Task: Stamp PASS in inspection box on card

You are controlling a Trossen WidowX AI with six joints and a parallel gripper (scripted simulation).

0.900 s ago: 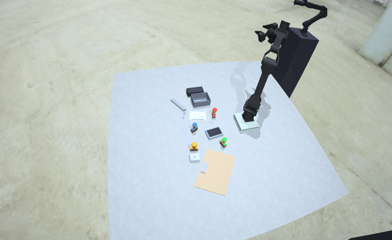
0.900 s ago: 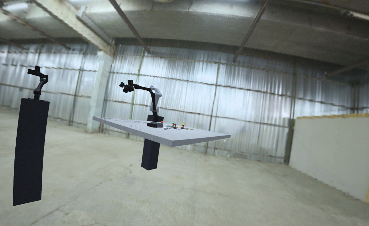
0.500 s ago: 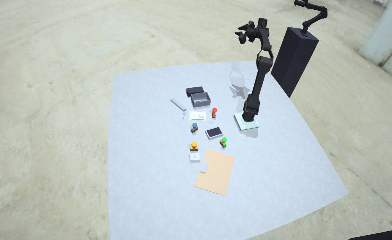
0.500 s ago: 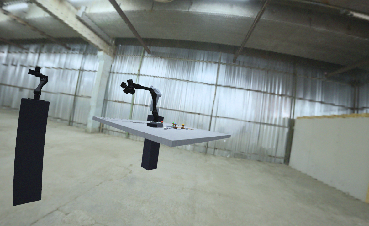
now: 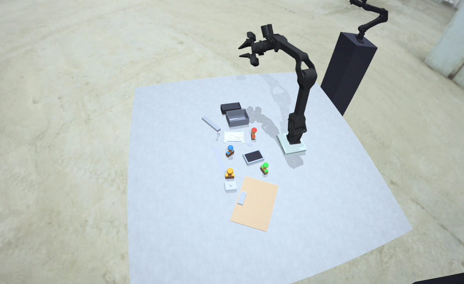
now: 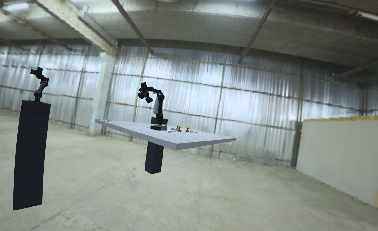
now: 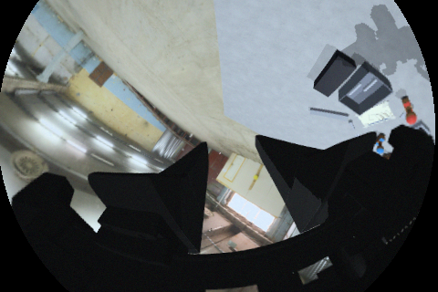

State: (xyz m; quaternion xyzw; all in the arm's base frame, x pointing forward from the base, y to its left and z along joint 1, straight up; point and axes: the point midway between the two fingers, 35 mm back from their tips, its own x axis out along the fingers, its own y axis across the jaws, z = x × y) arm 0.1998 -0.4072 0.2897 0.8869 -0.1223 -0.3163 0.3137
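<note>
My gripper tip is now 56 cm to the right of the green-knobbed stamp, 29 cm above it and 3 cm past it. From my gripper tip the other things lie so: grey bar: 30 cm below, 23 cm to the left, 18 cm ahead; then grey tray: 29 cm below, 22 cm to the left, 3 cm ahead; then black box: 29 cm below, 14 cm to the left, 5 cm ahead.
</note>
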